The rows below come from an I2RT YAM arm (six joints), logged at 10 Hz.
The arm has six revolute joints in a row. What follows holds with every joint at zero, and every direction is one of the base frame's.
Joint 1 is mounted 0.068 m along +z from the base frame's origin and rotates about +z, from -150 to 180 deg.
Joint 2 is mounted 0.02 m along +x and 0.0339 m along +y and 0.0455 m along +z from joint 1 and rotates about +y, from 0 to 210 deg.
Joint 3 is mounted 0.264 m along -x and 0.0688 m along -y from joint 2 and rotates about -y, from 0 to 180 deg.
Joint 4 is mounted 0.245 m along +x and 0.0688 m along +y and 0.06 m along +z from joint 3 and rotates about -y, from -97 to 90 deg.
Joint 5 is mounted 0.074 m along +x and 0.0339 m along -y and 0.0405 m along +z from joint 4 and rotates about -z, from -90 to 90 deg.
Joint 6 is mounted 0.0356 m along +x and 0.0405 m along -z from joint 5 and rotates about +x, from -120 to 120 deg.
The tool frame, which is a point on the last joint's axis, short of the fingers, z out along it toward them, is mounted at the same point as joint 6; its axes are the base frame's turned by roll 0, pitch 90 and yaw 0 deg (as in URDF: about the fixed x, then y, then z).
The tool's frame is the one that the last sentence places.
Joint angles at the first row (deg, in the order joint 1, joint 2, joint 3, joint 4, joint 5, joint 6):
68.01 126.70 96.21 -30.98 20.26 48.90
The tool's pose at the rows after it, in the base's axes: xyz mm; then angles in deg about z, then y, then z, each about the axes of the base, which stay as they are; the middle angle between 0 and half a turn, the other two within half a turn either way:
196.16 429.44 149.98 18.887 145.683 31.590
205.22 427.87 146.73 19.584 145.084 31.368
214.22 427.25 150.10 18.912 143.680 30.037
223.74 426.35 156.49 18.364 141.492 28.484
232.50 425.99 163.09 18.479 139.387 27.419
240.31 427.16 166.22 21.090 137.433 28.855
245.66 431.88 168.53 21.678 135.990 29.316
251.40 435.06 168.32 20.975 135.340 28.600
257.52 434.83 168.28 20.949 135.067 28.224
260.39 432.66 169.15 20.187 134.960 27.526
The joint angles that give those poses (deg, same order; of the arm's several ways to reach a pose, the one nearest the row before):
66.86 127.34 95.24 -28.77 19.00 49.17
65.77 127.87 95.17 -27.36 18.87 48.89
64.81 128.06 95.99 -26.81 19.74 48.14
63.84 127.92 96.78 -25.88 21.12 47.40
62.97 127.84 97.68 -24.94 22.24 46.95
62.19 128.00 98.04 -22.53 21.82 46.93
61.90 128.96 99.74 -21.64 21.98 46.37
61.53 130.15 101.53 -21.71 22.46 45.71
60.90 130.74 102.42 -21.66 22.42 45.37
60.52 130.60 102.38 -21.75 22.66 44.83

